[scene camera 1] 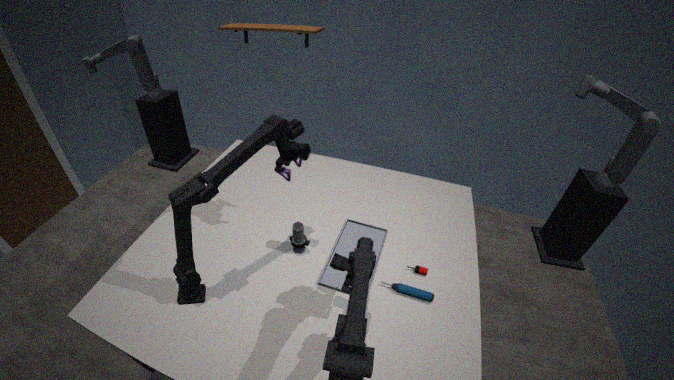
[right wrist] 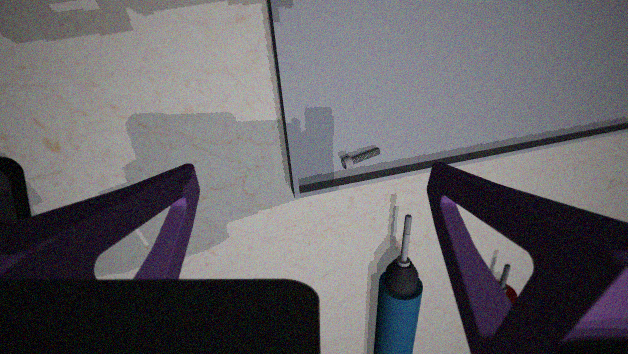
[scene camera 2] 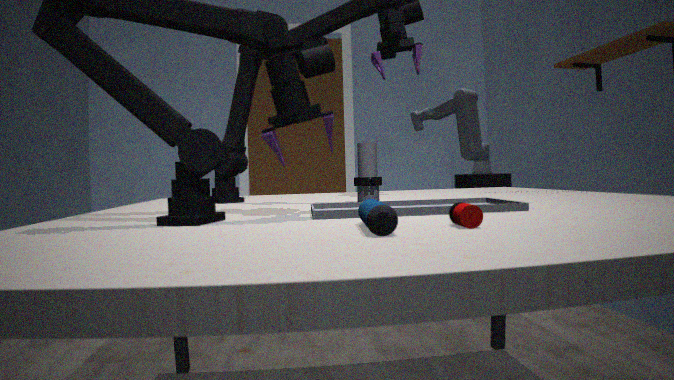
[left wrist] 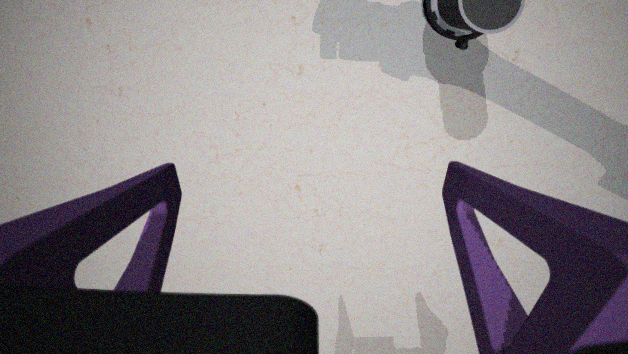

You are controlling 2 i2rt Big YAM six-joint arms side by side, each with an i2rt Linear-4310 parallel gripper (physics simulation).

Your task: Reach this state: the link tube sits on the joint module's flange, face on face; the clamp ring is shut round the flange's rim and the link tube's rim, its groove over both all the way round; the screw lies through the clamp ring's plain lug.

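Where they show: left gripper, fingertip midpoint: (scene camera 1: 294, 173) (scene camera 2: 401, 76) (left wrist: 311, 177); right gripper, fingertip midpoint: (right wrist: 313, 176) (scene camera 2: 308, 159); left arm's base, link origin: (scene camera 1: 192, 295) (scene camera 2: 225, 202); right arm's base, link origin: (scene camera 2: 192, 222).
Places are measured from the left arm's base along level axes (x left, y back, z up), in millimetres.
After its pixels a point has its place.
Note:
The link tube (scene camera 1: 298, 230) {z 156, x -498, y -170 mm} (scene camera 2: 367, 159) {z 117, x -519, y -179 mm} (left wrist: 492, 7) {z 160, x -494, y -198 mm} stands upright on the joint module (scene camera 1: 300, 249) {z 29, x -502, y -167 mm} (scene camera 2: 368, 193) {z 29, x -522, y -177 mm}. The black clamp ring (scene camera 1: 299, 242) (scene camera 2: 367, 181) {z 61, x -538, y -162 mm} (left wrist: 440, 31) {z 71, x -487, y -228 mm} is around the joint between them; whether its groove covers both rims all round cannot be told. The screw (right wrist: 362, 156) {z 10, x -750, y 71 mm} lies on its side inside the tray's corner, near the rim. My left gripper (scene camera 1: 294, 172) {z 349, x -505, y -324 mm} (scene camera 2: 401, 76) {z 349, x -505, y -324 mm} (left wrist: 311, 177) {z 349, x -505, y -324 mm} is open and empty, high above the table, away from the tube. My right gripper (scene camera 2: 308, 159) {z 112, x -680, y 101 mm} (right wrist: 313, 176) {z 112, x -680, y 101 mm} is open and empty above the tray corner; its fingers are hidden in scene camera 1.
The shallow tray (scene camera 1: 367, 224) {z 15, x -863, y -283 mm} (scene camera 2: 335, 212) {z 12, x -761, y 96 mm} (right wrist: 400, 172) {z 14, x -781, y 54 mm} lies beside the joint module. A blue driver (scene camera 1: 413, 292) {z 37, x -935, y 163 mm} (scene camera 2: 378, 217) {z 26, x -1014, y 209 mm} (right wrist: 398, 320) {z 39, x -901, y 136 mm} and a short red driver (scene camera 1: 421, 270) {z 30, x -1019, y 59 mm} (scene camera 2: 467, 215) {z 19, x -1045, y 71 mm} (right wrist: 510, 294) {z 24, x -1005, y 28 mm} lie near it. Two grey arms stand on pedestals beyond the table.

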